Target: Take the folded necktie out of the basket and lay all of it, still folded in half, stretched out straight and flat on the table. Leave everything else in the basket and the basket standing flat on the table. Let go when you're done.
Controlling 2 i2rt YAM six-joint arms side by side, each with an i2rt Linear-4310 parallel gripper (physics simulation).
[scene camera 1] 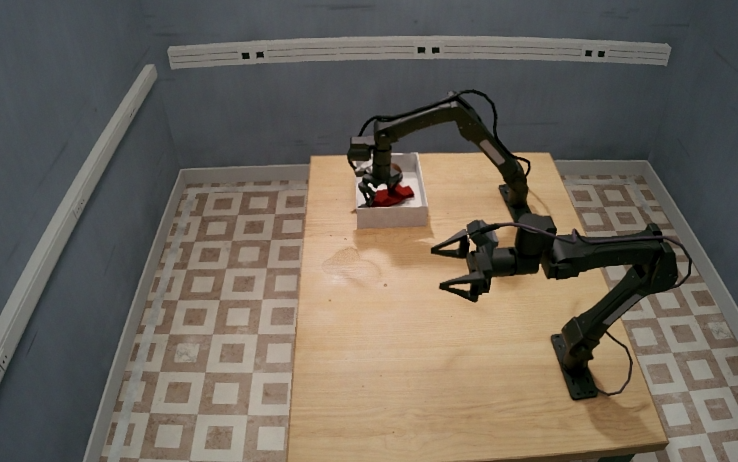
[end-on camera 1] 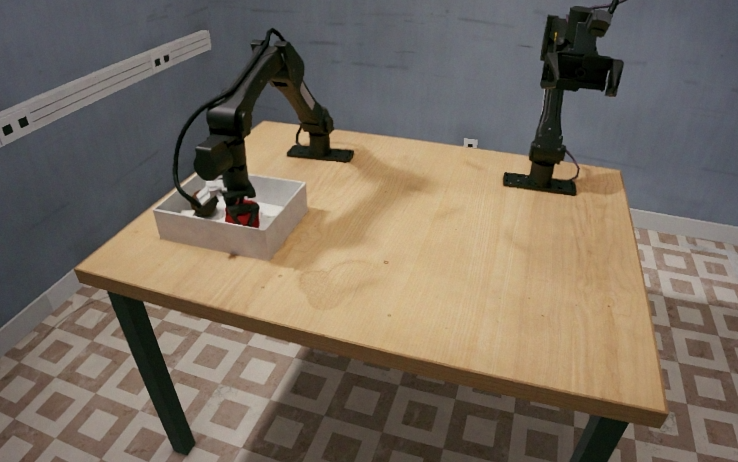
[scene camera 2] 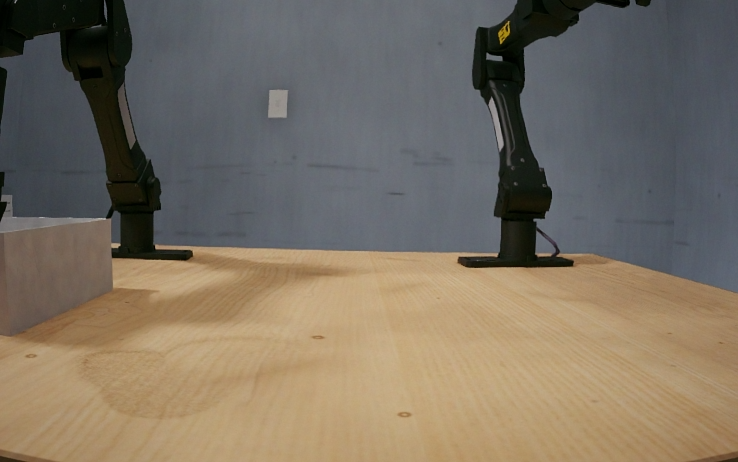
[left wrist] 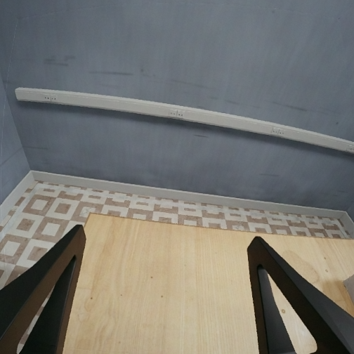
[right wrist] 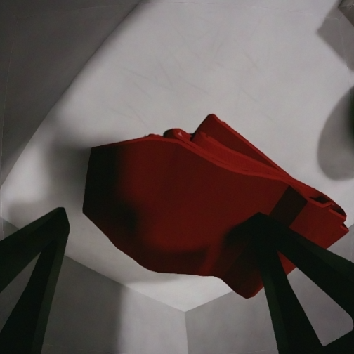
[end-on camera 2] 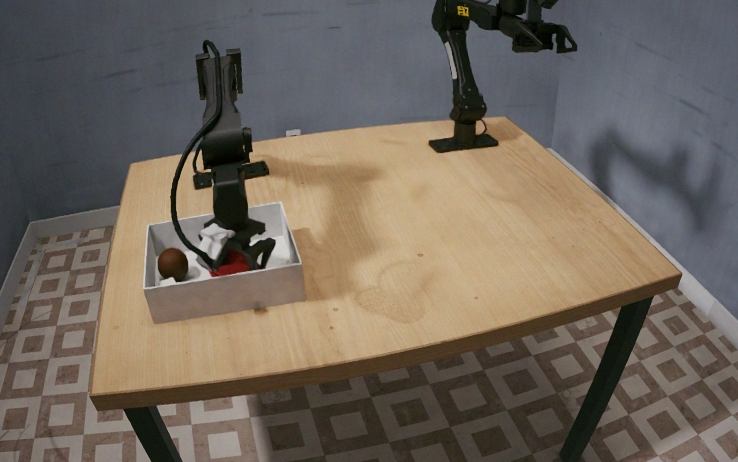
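Observation:
The red folded necktie [scene camera 1: 401, 193] [end-on camera 2: 235, 261] [right wrist: 165, 200] lies in a compact bundle on the floor of the basket. The white basket [scene camera 1: 392, 217] [scene camera 2: 59, 272] [end-on camera 1: 212, 237] [end-on camera 2: 226, 300] stands flat on the table. My right gripper [scene camera 1: 379, 196] [end-on camera 2: 235, 268] [right wrist: 165, 220] points down inside the basket, open. In the right wrist view one finger overlaps the necktie's lower right part and the other stands left of it; contact cannot be told. My left gripper [scene camera 1: 436, 268] [left wrist: 171, 237] is open and empty, raised above the table, away from the basket.
A brown ball [end-on camera 1: 204, 207] [end-on camera 2: 172, 264] lies in the basket near the necktie. A small white piece [end-on camera 2: 167, 281] lies beside the ball. The basket walls rise around my right gripper. The wooden table [scene camera 1: 413, 370] [end-on camera 1: 435, 305] extends beside the basket.

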